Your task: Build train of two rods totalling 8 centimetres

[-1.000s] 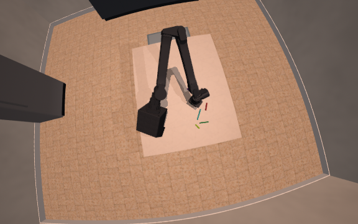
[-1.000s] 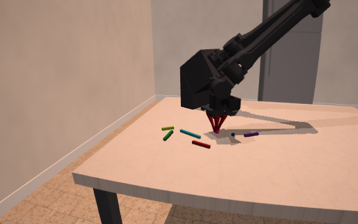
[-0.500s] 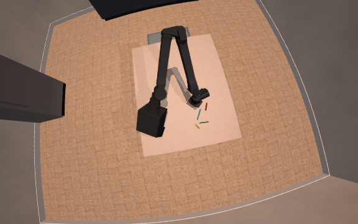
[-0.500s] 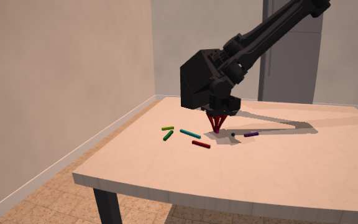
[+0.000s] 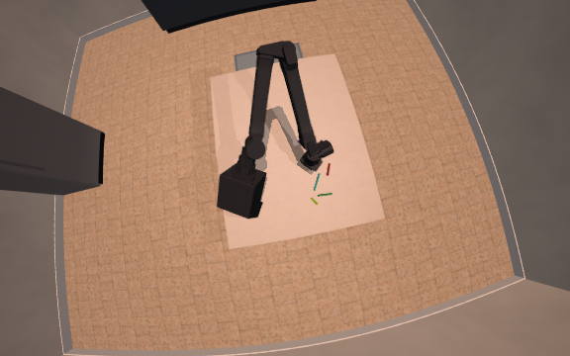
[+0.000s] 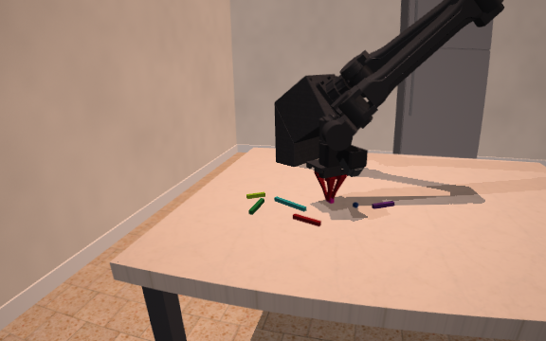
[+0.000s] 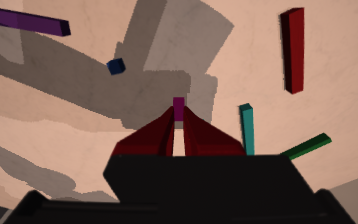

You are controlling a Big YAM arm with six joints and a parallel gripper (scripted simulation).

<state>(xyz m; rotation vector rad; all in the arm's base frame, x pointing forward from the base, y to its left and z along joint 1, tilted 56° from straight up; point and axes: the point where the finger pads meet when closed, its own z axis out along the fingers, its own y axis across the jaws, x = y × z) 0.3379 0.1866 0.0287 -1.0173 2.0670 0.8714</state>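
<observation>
My gripper is now 12 cm to the right of the purple rod, 6 cm past it and 2 cm above it. From my hand the other things lie so: magenta rod (1 cm below); turquoise rod (9 cm to the right, 5 cm ahead, 2 cm below); blue rod (6 cm to the left, 3 cm behind, 2 cm below).
</observation>
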